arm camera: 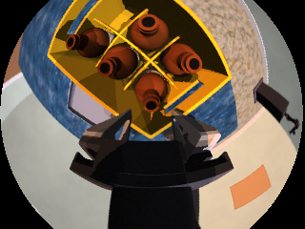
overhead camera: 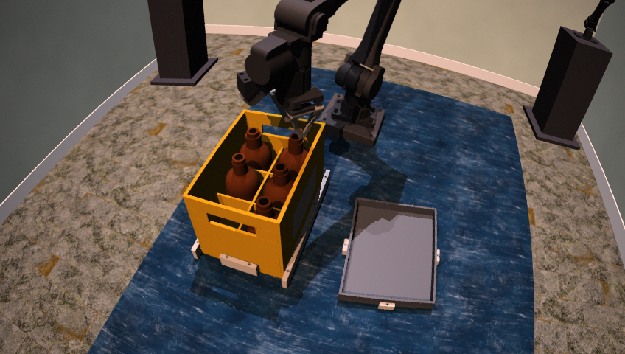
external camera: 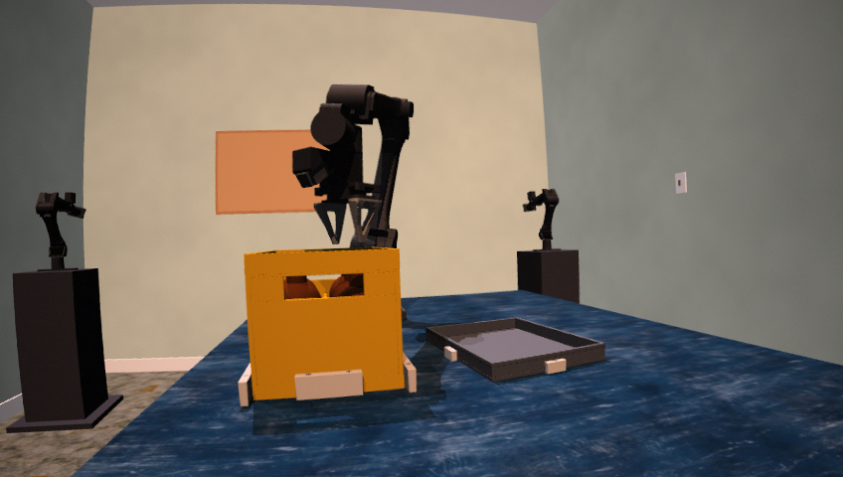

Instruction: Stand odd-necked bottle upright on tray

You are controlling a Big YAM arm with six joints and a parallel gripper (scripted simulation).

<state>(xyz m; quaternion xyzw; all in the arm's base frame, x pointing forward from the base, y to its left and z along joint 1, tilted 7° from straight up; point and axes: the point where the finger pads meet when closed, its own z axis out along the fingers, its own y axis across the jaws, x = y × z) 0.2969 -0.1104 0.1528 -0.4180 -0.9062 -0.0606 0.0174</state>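
The orange crate lies 11 cm below my hand, 9 cm ahead of it and 5 cm to the right of it. Also, from my hand: dark grey tray (23 cm to the left, 18 cm below, 13 cm ahead).
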